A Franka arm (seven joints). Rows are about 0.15 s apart.
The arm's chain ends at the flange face. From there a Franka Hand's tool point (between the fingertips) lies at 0.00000 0.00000 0.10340 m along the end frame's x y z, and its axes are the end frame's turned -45 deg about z.
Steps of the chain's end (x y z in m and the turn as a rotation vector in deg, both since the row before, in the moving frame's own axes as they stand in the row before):
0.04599, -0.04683, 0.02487, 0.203, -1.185, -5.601
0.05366, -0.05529, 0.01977, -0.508, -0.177, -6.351
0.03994, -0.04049, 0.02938, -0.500, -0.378, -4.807
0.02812, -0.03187, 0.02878, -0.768, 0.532, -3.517
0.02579, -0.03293, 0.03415, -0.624, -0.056, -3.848
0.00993, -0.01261, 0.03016, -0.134, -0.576, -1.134
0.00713, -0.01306, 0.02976, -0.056, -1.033, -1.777
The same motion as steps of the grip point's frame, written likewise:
0.06430, -0.00230, 0.02485, 0.981, -0.694, -5.601
0.07619, -0.00068, 0.01977, -0.234, -0.484, -6.351
0.05576, -0.00019, 0.02937, -0.086, -0.621, -4.807
0.04217, -0.00098, 0.02877, -0.919, -0.167, -3.517
0.04068, -0.00430, 0.03414, -0.402, -0.481, -3.848
0.01503, -0.00245, 0.03015, 0.313, -0.502, -1.134
0.01287, -0.00542, 0.02974, 0.691, -0.770, -1.777

